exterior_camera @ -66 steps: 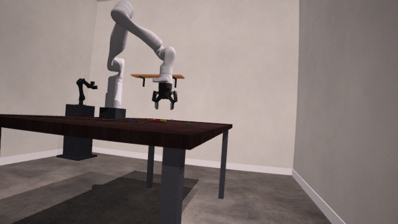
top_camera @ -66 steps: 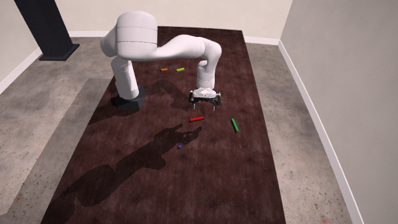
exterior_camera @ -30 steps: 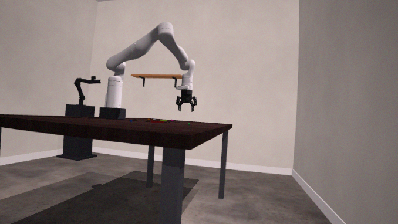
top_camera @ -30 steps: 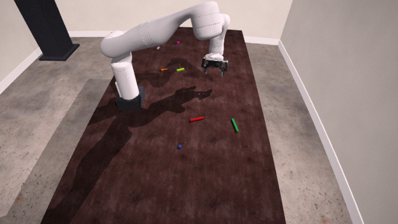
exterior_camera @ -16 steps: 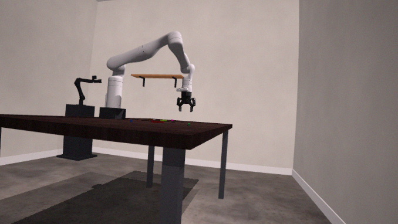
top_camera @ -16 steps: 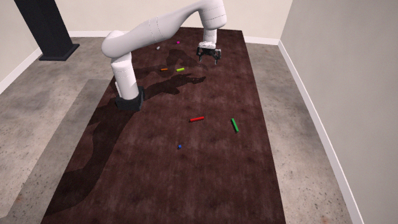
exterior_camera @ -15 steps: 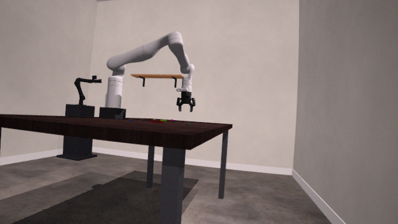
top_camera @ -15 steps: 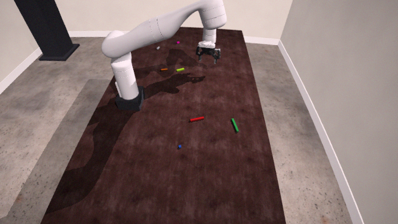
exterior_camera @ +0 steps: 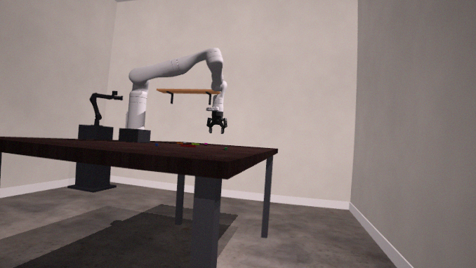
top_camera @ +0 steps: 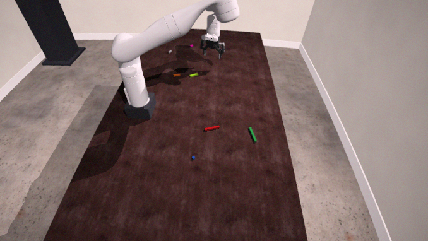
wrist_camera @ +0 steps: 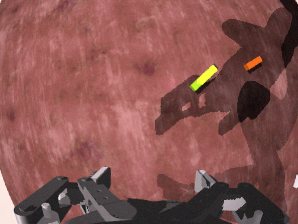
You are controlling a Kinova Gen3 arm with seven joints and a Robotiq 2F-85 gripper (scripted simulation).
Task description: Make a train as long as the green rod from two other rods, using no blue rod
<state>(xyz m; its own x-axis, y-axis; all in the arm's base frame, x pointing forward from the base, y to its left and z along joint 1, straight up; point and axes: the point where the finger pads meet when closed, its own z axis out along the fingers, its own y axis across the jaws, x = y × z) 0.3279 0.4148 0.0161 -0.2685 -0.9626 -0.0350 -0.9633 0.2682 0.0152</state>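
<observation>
Right now the grey rod is 31 cm behind my hand, 17 cm to the left of it and 8 cm below it. Round my hand: lime rod (10 cm to the right, 10 cm behind, 8 cm below); magenta rod (27 cm to the left, 17 cm behind, 8 cm below); orange rod (21 cm behind, 11 cm to the right, 8 cm below).
</observation>
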